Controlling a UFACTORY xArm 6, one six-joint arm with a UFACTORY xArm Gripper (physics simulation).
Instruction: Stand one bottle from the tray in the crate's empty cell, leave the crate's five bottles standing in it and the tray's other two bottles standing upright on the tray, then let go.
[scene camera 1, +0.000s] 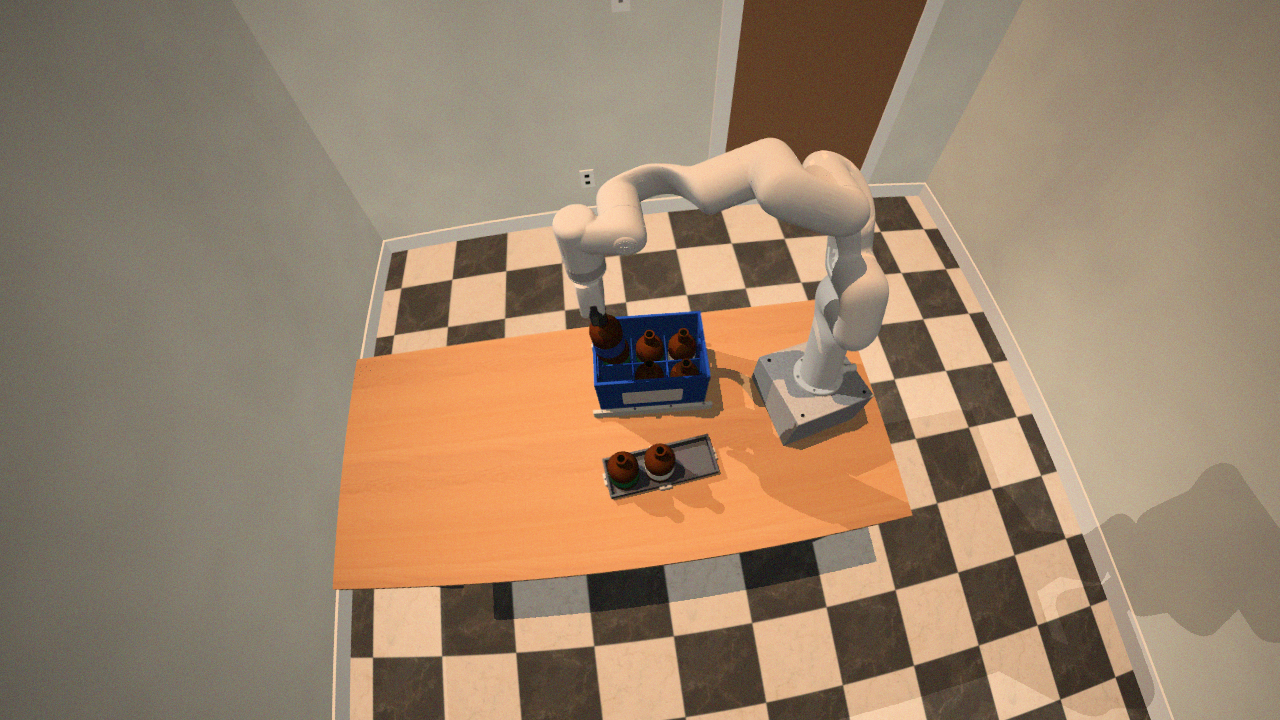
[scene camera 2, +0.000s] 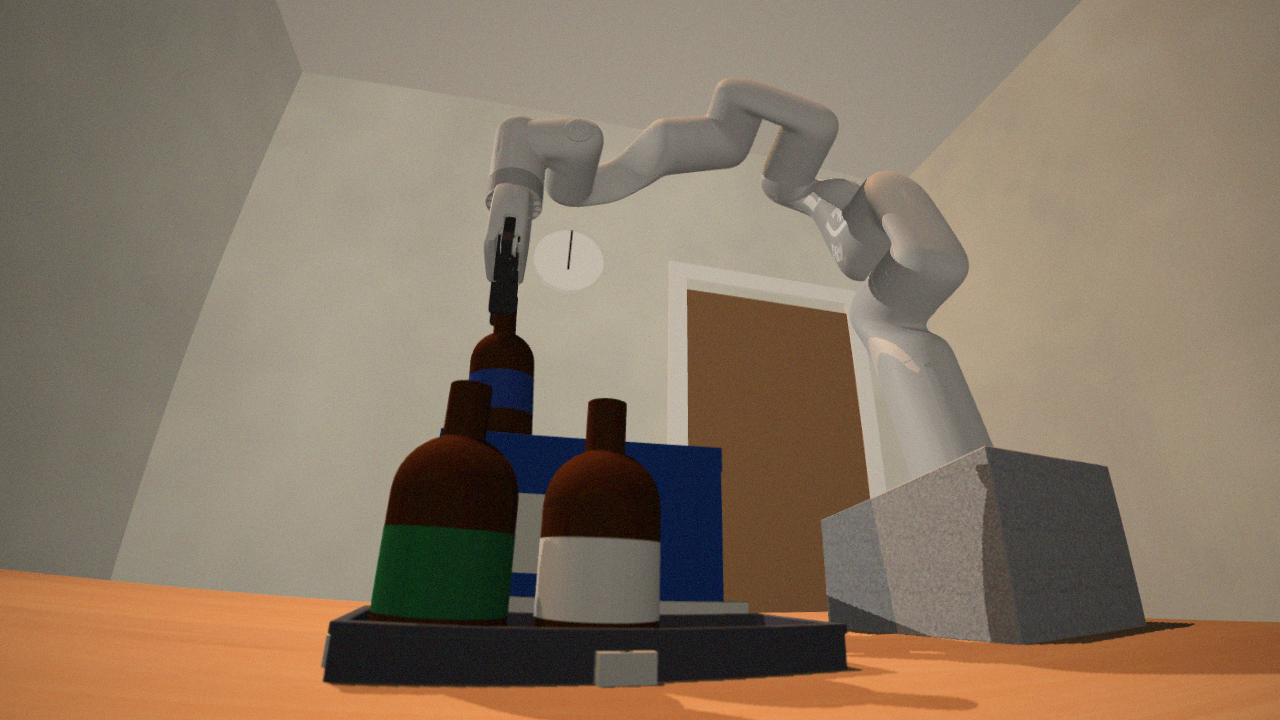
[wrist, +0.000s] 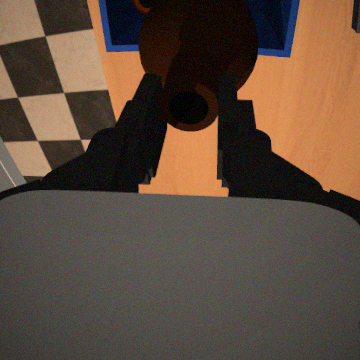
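Seen in the pictures: gripper, fingertip midpoint: (scene camera 1: 599, 317) (scene camera 2: 502, 319) (wrist: 191, 99); arm's base at its link origin: (scene camera 1: 817, 375) (scene camera 2: 962, 495).
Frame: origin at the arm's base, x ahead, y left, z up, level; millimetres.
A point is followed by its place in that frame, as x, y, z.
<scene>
My gripper (scene camera 1: 597, 316) @[513, -122, 198] (scene camera 2: 503, 315) @[513, -122, 198] (wrist: 191, 99) @[513, -122, 198] is shut on the neck of a brown bottle with a blue label (scene camera 1: 605, 332) @[505, -100, 171] (scene camera 2: 502, 386) @[501, -86, 101] (wrist: 200, 40) @[492, -118, 176]. It holds the bottle upright over the left part of the blue crate (scene camera 1: 610, 394) @[517, -40, -20] (scene camera 2: 689, 519) @[311, -25, -33] (wrist: 122, 48) @[536, -208, 39]. In scene camera 2 the bottle's base meets the rim line; its depth is unclear. Bottles stand in the crate's middle (scene camera 1: 649, 346) @[404, -151, -8] and right cells (scene camera 1: 682, 343) @[320, -145, -5]; the held bottle hides part of the left cells. A green-labelled bottle (scene camera 1: 622, 469) @[511, 153, -12] (scene camera 2: 445, 564) @[508, 174, -83] and a white-labelled bottle (scene camera 1: 659, 461) @[425, 147, -12] (scene camera 2: 597, 573) @[429, 168, -84] stand upright on the tray (scene camera 1: 716, 460) @[280, 142, -110] (scene camera 2: 751, 651) @[342, 172, -123].
The crate and tray stand apart on the wooden table (scene camera 1: 465, 465) @[928, 57, -136] (scene camera 2: 179, 644) @[651, 118, -136]. The arm's grey base block (scene camera 1: 805, 416) @[71, 106, 19] (scene camera 2: 921, 546) @[107, 46, -58] stands to the right of both. The crate's left side and the table's back edge lie near the held bottle.
</scene>
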